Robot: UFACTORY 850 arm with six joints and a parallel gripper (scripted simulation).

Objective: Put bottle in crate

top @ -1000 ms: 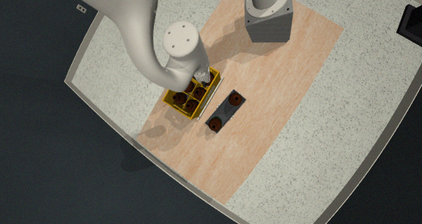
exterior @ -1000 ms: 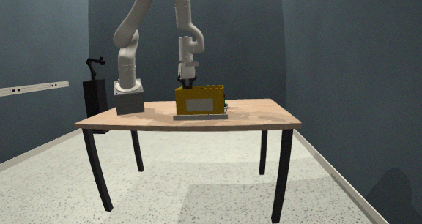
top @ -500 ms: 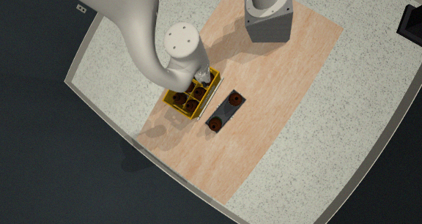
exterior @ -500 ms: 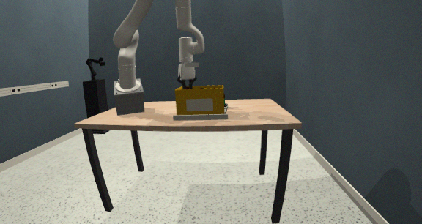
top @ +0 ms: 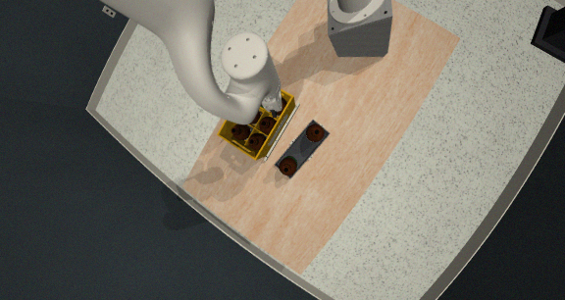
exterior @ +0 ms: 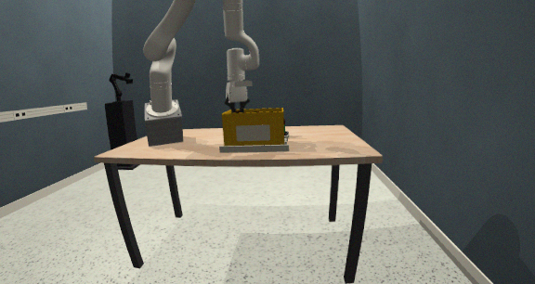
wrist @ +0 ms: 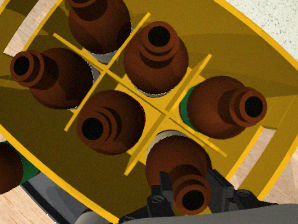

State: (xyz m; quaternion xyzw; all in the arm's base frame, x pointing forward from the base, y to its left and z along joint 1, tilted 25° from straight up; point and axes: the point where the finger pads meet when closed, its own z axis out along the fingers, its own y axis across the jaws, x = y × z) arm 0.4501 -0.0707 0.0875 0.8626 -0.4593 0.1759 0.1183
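Right now my hand is 7 cm above the brown bottle. The rest, counted from my hand: dark tray 17 cm to the left, 15 cm below, 12 cm ahead; yellow crate 8 cm below, 8 cm ahead, 5 cm to the right.
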